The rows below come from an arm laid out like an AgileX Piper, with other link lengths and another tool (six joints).
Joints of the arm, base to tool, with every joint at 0 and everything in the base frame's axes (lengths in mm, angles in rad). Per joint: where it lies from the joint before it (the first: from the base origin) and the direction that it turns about. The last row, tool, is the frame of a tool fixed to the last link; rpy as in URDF.
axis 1: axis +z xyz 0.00 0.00 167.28
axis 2: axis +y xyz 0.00 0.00 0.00
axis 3: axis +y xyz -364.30 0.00 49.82
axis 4: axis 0.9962 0 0.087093 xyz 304.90 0.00 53.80
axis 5: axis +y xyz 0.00 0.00 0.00
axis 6: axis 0.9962 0 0.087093 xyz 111.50 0.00 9.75
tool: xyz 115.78 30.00 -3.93 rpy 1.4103 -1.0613 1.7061
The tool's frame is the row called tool.
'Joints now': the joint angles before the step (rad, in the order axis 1, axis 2, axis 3, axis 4, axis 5, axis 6). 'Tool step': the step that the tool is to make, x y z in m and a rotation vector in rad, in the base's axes. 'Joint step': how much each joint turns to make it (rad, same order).
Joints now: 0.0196 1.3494 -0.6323 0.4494 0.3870 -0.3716
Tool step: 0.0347 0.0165 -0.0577 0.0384 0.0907 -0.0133
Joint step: 0.0332 0.2386 -0.0438 0.2013 -0.0938 -0.1475
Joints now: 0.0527 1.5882 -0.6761 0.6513 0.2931 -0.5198
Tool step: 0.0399 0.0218 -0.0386 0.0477 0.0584 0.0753
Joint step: 0.0089 0.2122 -0.1321 0.2188 0.0390 -0.2482
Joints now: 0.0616 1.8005 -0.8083 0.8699 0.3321 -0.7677
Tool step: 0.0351 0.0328 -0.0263 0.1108 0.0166 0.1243
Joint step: 0.0000 0.1818 -0.1456 0.2393 0.1238 -0.2928
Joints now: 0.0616 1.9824 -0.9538 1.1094 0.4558 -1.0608
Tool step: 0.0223 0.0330 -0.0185 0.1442 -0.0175 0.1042
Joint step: 0.0000 0.1450 -0.1037 0.2117 0.1432 -0.2484
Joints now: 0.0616 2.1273 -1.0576 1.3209 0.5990 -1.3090
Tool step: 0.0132 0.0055 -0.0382 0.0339 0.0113 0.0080
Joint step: -0.0031 0.1218 -0.0555 0.0987 0.0232 -0.1098
